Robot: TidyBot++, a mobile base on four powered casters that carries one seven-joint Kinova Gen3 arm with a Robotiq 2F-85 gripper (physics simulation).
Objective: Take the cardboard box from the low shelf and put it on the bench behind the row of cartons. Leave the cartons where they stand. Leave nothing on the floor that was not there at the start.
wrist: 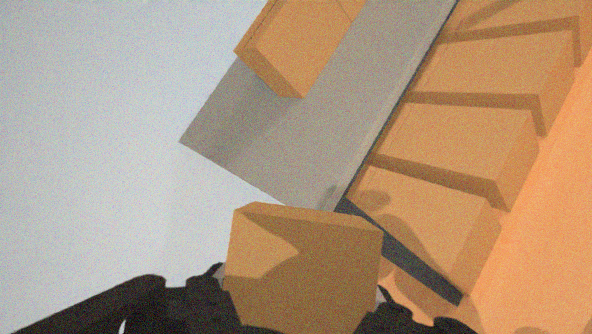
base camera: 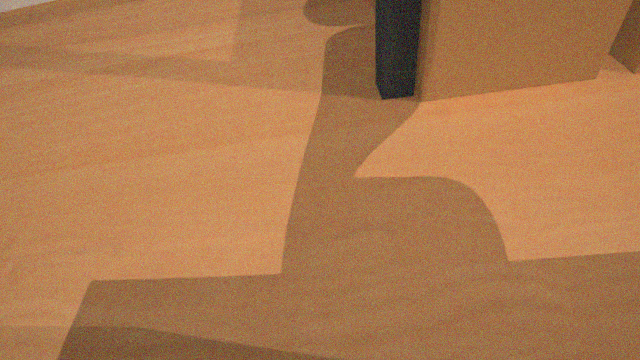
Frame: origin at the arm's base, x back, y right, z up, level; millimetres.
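Seen in the pictures: gripper, fingertip midpoint: (wrist: 297,282).
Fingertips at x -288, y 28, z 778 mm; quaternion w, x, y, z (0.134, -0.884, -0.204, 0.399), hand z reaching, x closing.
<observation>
A point is followed by its place in that frame.
My gripper (wrist: 297,282) @(x -288, y 28, z 778 mm) is shut on the cardboard box (wrist: 325,255) @(x -258, y 53, z 810 mm), seen at the bottom of the wrist view with a black finger on each side. The box is held up in the air. In that view its upper edge overlaps the near end of the grey bench top (wrist: 280,145) @(x -788, y 137, z 518 mm); its height above the bench cannot be told. The row of cartons (wrist: 425,200) @(x -758, y 319, z -126 mm) (base camera: 505,45) @(x -571, y 238, z -317 mm) stands on the floor along the bench's long side. The gripper does not show in the base camera view. The low shelf does not show in either view.
Another brown box (wrist: 305,50) @(x -836, y 365, z 590 mm) lies on the bench top, farther along. A dark bench leg (wrist: 415,260) @(x -578, y 103, z 67 mm) (base camera: 398,50) @(x -576, y 87, z -314 mm) stands at the near end, beside the nearest carton. A pale surface (wrist: 90,125) @(x -1457, y -166, z 796 mm) lies beyond the bench. Shadows fall across the wooden floor (base camera: 150,200) @(x -397, y -262, z -396 mm).
</observation>
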